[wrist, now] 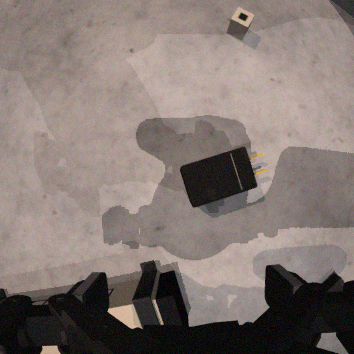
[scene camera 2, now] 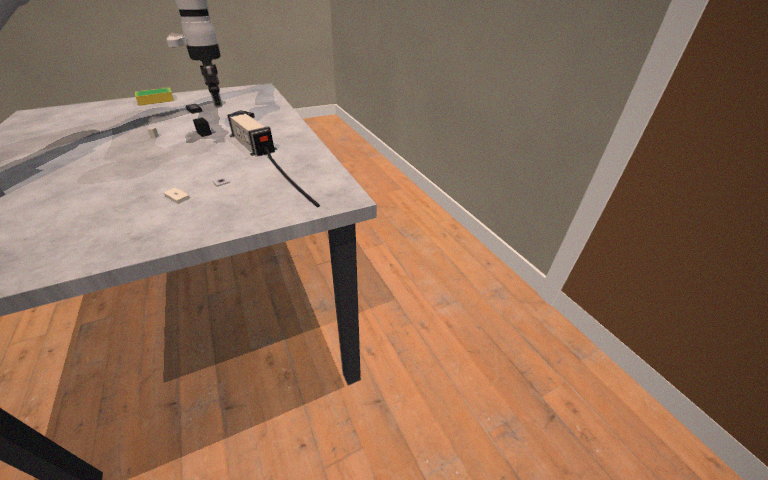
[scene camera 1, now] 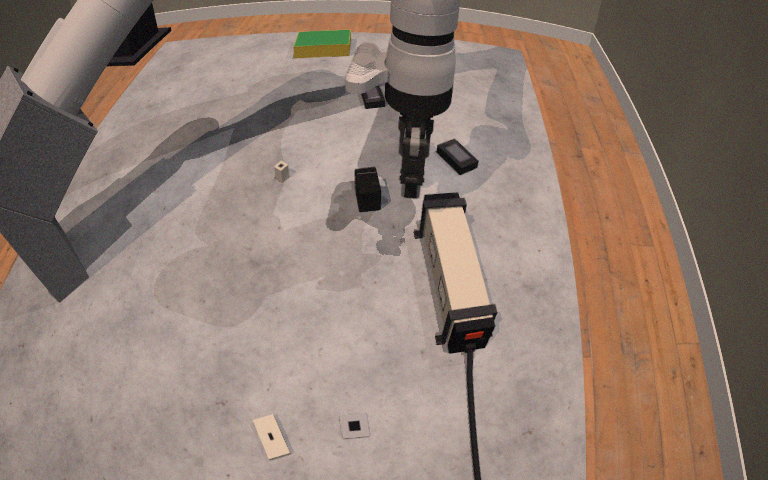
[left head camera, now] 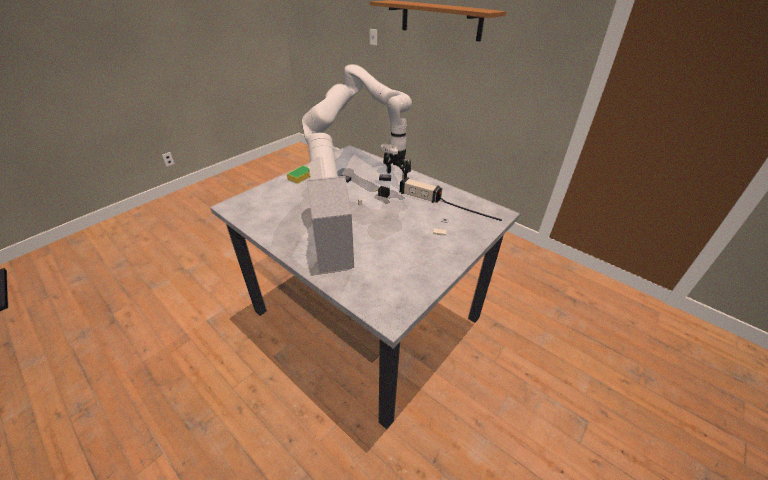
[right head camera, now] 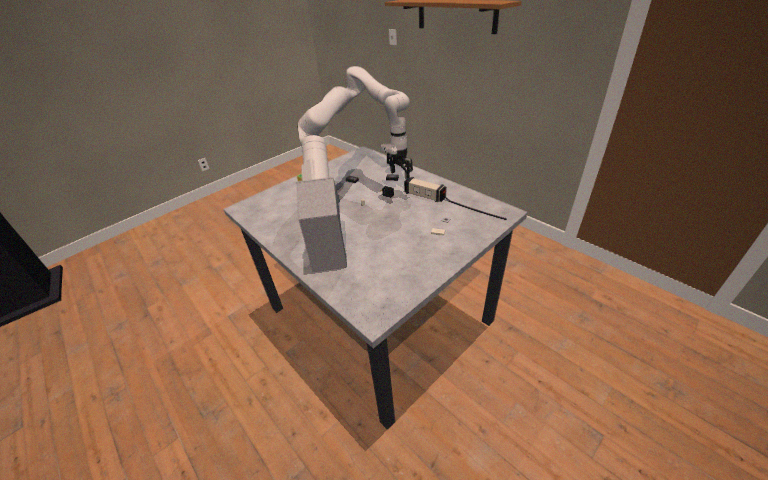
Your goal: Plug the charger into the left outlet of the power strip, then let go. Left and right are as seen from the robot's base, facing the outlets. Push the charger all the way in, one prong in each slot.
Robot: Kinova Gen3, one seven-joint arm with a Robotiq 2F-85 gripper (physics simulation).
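Frame: origin at the arm's base, x ahead, y left, z up, level; millimetres.
Seen in the pictures: gripper, fingertip midpoint: (wrist: 186,287) (scene camera 2: 217,102) (scene camera 1: 412,169) (left head camera: 396,176) (right head camera: 399,175); arm's base, link origin: (scene camera 1: 52,97) (left head camera: 326,186) (right head camera: 317,187).
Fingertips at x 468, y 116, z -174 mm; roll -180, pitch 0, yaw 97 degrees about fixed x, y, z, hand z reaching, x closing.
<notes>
Offsets run from my fingertips to a thing's top centre. "*": to the spot under its first point.
The black charger {64 mm back, 26 mm left, 50 mm down} (left head camera: 383,191) (right head camera: 387,191) (scene camera 1: 368,190) (scene camera 2: 201,126) (wrist: 218,176) lies on the table, its two gold prongs {* 81 mm back, 52 mm left, 67 mm down} (wrist: 261,155) pointing right in the wrist view, roughly along the strip's length and away from its cord end. The cream power strip {74 mm ahead, 94 mm right, 29 mm down} (left head camera: 420,189) (right head camera: 426,189) (scene camera 1: 457,254) (scene camera 2: 249,125) has black end caps. Its left outlet {* 43 mm ahead, 77 mm right, 53 mm down} (scene camera 1: 433,250), farther from the cord, faces the charger's side. My gripper (left head camera: 398,172) (right head camera: 400,173) (scene camera 1: 411,189) (wrist: 186,287) is open and empty, pointing down above the table, between the charger and the strip's cordless end.
Two dark blocks {54 mm ahead, 135 mm left, 75 mm down} (scene camera 1: 457,155) {112 mm back, 264 mm left, 75 mm down} (scene camera 1: 373,97) lie beyond the gripper in scene camera 1. A small beige block {197 mm back, 35 mm left, 64 mm down} (scene camera 1: 281,170) (wrist: 241,22), a beige plate {87 mm back, 354 mm right, 81 mm down} (scene camera 1: 270,436), a grey plate {0 mm ahead, 312 mm right, 87 mm down} (scene camera 1: 346,433) and a green-yellow sponge {265 mm back, 442 mm left, 57 mm down} (scene camera 1: 322,44) are around. A black cord {* 124 mm ahead, 265 mm right, 83 mm down} (scene camera 1: 471,407) leaves the strip.
</notes>
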